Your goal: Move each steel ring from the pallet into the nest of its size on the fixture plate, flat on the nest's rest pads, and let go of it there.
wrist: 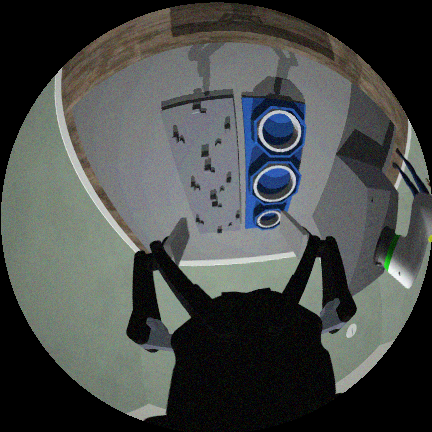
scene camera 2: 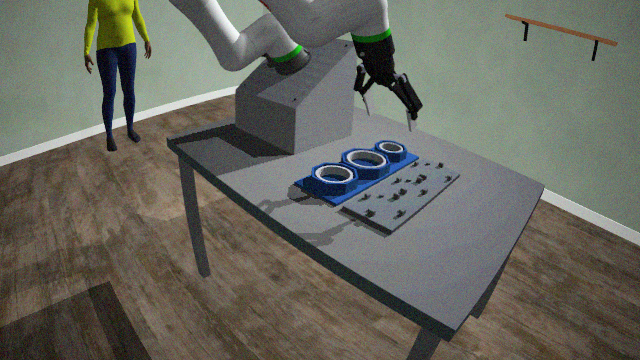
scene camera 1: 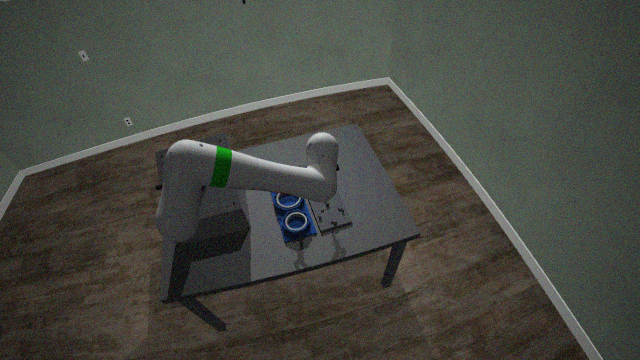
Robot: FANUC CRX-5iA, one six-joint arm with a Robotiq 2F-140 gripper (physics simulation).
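Three steel rings lie in octagonal holders on the blue pallet. The large ring is in the middle. The medium ring is at one end, and the small ring at the other. The grey fixture plate has small dark posts and pads and bears no ring. My gripper is open and empty, high above the small-ring end. In scene camera 1 the arm hides the small ring and most of the gripper.
Pallet and plate lie side by side on the grey table, with a narrow gap between them. The arm's grey box-shaped base stands on the pallet's side. A person stands beyond the table.
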